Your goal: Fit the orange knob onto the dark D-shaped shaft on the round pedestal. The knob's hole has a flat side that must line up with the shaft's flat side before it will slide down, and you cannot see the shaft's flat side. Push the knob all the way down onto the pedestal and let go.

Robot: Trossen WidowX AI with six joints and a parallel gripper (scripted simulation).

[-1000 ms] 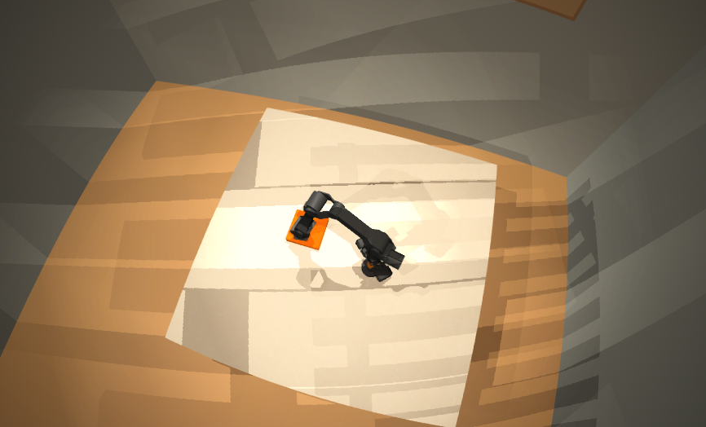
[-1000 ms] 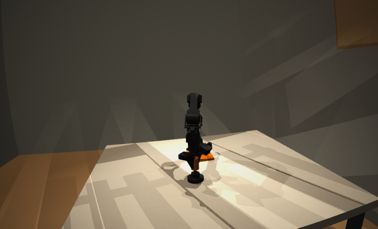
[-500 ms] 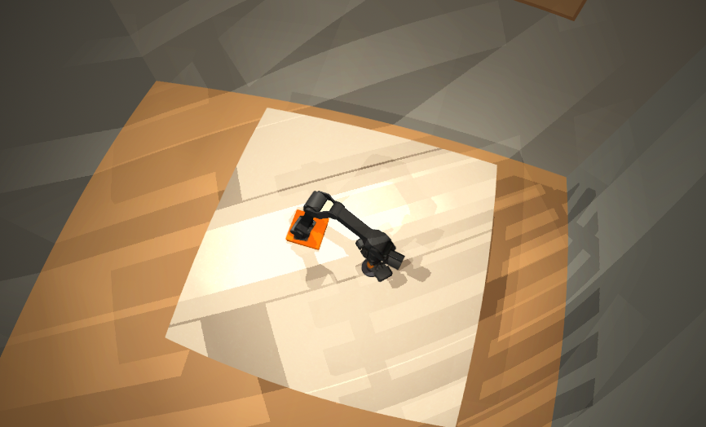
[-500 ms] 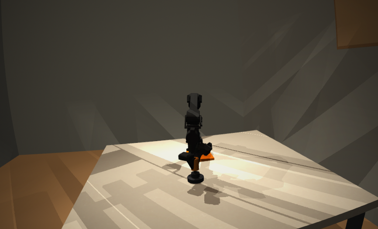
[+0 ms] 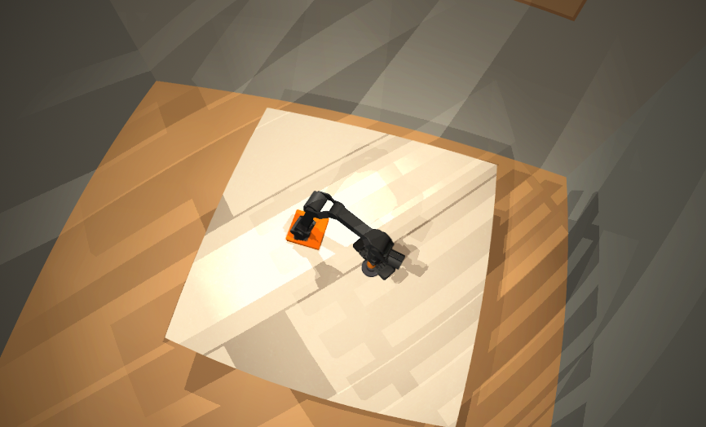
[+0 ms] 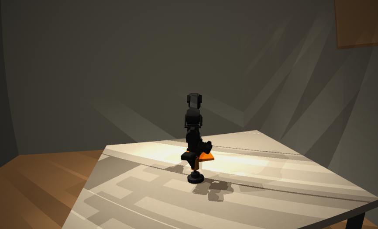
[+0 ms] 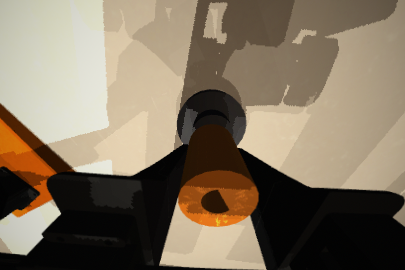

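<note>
The orange knob lies 2 cm above my gripper tip. From my gripper tip the other things lie so: dark round pedestal 4 cm below.
</note>
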